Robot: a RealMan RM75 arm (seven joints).
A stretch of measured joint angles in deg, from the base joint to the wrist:
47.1, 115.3, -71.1, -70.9, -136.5, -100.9, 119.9
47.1, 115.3, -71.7, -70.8, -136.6, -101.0, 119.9
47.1, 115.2, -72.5, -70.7, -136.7, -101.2, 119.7
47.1, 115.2, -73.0, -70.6, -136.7, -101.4, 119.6
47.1, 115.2, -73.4, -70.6, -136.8, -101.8, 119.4
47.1, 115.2, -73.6, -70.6, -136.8, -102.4, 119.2
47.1, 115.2, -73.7, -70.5, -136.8, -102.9, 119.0
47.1, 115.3, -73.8, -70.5, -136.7, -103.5, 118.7
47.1, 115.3, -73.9, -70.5, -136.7, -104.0, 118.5
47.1, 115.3, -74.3, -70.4, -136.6, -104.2, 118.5
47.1, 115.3, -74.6, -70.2, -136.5, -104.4, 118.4
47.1, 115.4, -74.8, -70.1, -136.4, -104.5, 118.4
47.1, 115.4, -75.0, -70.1, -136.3, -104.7, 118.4
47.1, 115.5, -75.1, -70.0, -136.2, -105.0, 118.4
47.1, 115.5, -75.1, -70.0, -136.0, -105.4, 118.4
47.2, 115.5, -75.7, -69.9, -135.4, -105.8, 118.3
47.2, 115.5, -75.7, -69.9, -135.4, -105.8, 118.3
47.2, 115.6, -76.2, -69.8, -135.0, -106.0, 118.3
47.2, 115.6, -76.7, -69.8, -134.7, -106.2, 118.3
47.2, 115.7, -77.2, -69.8, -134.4, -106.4, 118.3
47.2, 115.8, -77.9, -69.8, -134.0, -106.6, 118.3
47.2, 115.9, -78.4, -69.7, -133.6, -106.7, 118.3
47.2, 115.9, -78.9, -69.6, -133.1, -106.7, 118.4
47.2, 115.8, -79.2, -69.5, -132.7, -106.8, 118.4
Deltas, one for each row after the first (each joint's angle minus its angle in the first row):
0.0, 0.0, -0.6, 0.1, -0.1, -0.1, 0.0
0.0, -0.1, -1.4, 0.2, -0.2, -0.3, -0.2
0.0, -0.1, -1.9, 0.3, -0.2, -0.5, -0.3
0.0, -0.1, -2.3, 0.3, -0.3, -0.9, -0.5
0.0, -0.1, -2.5, 0.3, -0.3, -1.5, -0.7
0.0, -0.1, -2.6, 0.4, -0.3, -2.0, -0.9
0.0, 0.0, -2.7, 0.4, -0.2, -2.6, -1.2
0.0, 0.0, -2.8, 0.4, -0.2, -3.1, -1.4
0.0, 0.0, -3.2, 0.5, -0.1, -3.3, -1.4
0.0, 0.0, -3.5, 0.7, 0.0, -3.5, -1.5
0.0, 0.1, -3.7, 0.8, 0.1, -3.6, -1.5
0.0, 0.1, -3.9, 0.8, 0.2, -3.8, -1.5
0.0, 0.2, -4.0, 0.9, 0.3, -4.1, -1.5
0.0, 0.2, -4.0, 0.9, 0.5, -4.5, -1.5
0.1, 0.2, -4.6, 1.0, 1.1, -4.9, -1.6
0.1, 0.2, -4.6, 1.0, 1.1, -4.9, -1.6
0.1, 0.3, -5.1, 1.1, 1.5, -5.1, -1.6
0.1, 0.3, -5.6, 1.1, 1.8, -5.3, -1.6
0.1, 0.4, -6.1, 1.1, 2.1, -5.5, -1.6
0.1, 0.5, -6.8, 1.1, 2.5, -5.7, -1.6
0.1, 0.6, -7.3, 1.2, 2.9, -5.8, -1.6
0.1, 0.6, -7.8, 1.3, 3.4, -5.8, -1.5
0.1, 0.5, -8.1, 1.4, 3.8, -5.9, -1.5

